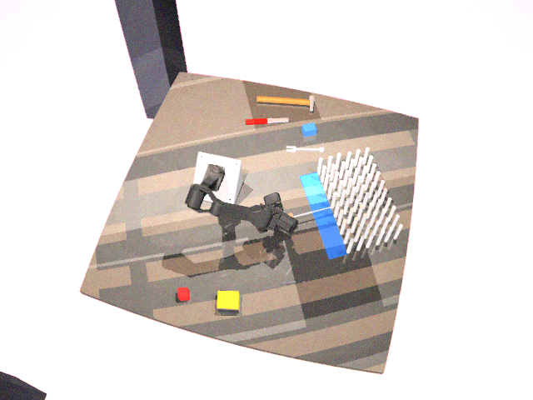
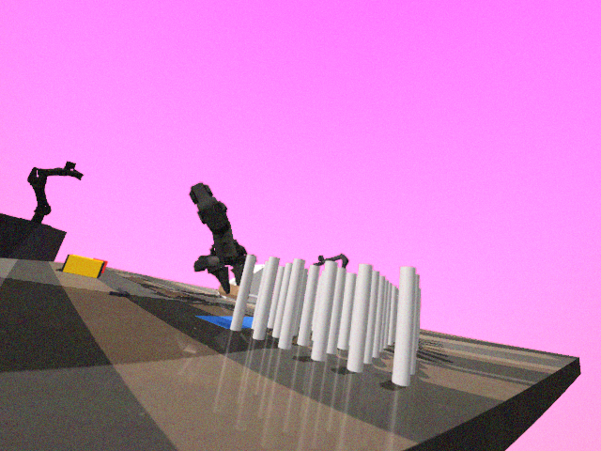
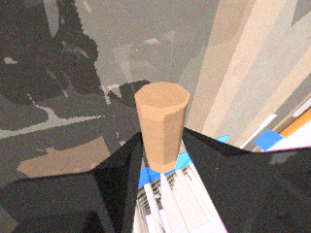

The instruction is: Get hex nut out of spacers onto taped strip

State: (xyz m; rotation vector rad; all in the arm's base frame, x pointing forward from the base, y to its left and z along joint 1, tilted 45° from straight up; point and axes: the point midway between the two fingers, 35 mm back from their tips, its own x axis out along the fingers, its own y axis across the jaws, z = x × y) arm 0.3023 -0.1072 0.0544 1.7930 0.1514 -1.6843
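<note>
Now: gripper tip 15 cm short of the blue taped strip, 9 cm to the right of it and 4 cm above it. From my gripper tip the other things lie so: bent key: 13 cm ahead, 24 cm to the right, 3 cm below; then white forked tool: 39 cm to the left, 3 cm below; then short wooden-handled tool: 9 cm ahead, 5 cm to the left.
</note>
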